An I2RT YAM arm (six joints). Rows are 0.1 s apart.
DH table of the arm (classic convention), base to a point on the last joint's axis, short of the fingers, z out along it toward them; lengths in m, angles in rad. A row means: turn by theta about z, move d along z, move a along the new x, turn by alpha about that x. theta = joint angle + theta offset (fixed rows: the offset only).
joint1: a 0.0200  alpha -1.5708  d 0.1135  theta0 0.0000
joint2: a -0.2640  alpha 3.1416  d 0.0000  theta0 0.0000
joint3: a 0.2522  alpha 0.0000  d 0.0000  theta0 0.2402
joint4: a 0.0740  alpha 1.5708  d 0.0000  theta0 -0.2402
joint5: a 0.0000  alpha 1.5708  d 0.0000  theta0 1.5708
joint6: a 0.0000  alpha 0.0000  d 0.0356  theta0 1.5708
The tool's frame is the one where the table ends.
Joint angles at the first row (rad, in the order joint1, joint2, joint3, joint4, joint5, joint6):
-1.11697, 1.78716, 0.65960, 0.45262, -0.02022, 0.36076
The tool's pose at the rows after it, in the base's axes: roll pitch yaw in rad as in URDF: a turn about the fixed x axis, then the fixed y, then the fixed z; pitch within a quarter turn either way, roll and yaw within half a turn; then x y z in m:
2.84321 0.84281 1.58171 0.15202 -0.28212 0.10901
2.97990 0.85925 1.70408 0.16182 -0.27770 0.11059
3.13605 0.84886 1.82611 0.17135 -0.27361 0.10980
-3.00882 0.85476 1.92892 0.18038 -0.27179 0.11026
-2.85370 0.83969 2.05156 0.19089 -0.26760 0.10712
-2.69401 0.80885 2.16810 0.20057 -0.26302 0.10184
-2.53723 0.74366 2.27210 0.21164 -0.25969 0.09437
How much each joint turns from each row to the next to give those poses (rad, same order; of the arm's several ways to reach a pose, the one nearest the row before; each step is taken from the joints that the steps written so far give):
0.04908, -0.01077, 0.00461, -0.03223, 0.09824, -0.04003
0.04145, -0.00309, 0.01376, -0.03524, 0.07366, -0.05360
0.04143, 0.00763, 0.02147, -0.05202, 0.08892, -0.04451
0.03532, 0.01227, 0.01997, -0.01708, 0.08747, -0.04138
0.04286, 0.02298, 0.01682, -0.01381, 0.09351, -0.04754
0.04144, 0.03062, 0.01530, -0.00921, 0.10274, -0.04756
0.04146, 0.04604, 0.03373, -0.03677, 0.11047, -0.04450

